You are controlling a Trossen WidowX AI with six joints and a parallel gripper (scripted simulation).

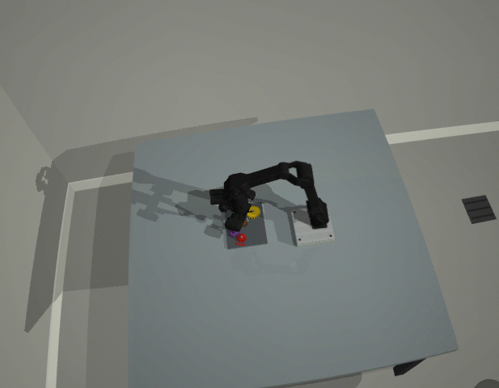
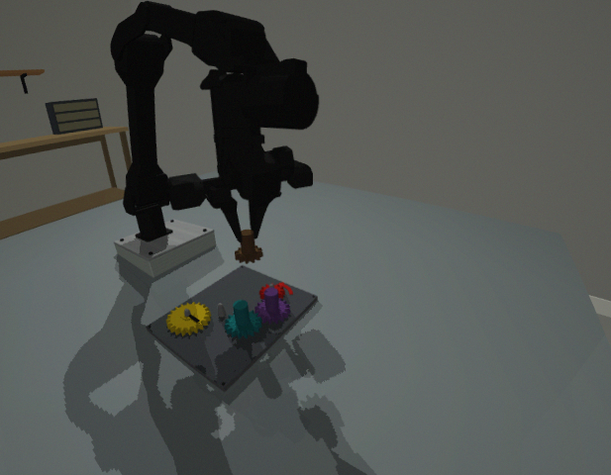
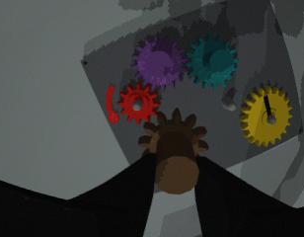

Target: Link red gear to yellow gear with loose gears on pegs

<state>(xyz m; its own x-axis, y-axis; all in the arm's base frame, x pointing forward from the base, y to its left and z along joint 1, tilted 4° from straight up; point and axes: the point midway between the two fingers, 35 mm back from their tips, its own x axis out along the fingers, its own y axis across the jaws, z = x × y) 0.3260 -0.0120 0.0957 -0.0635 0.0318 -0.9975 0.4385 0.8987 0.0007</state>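
The teal gear lies 90 mm below my gripper tip, 50 mm to the right of it and 30 mm ahead of it. From my gripper tip the other things lie so: red gear 100 mm below, 30 mm to the left, 20 mm ahead; then brown gear 10 mm below; then purple gear 90 mm below, 50 mm ahead, 10 mm to the right.
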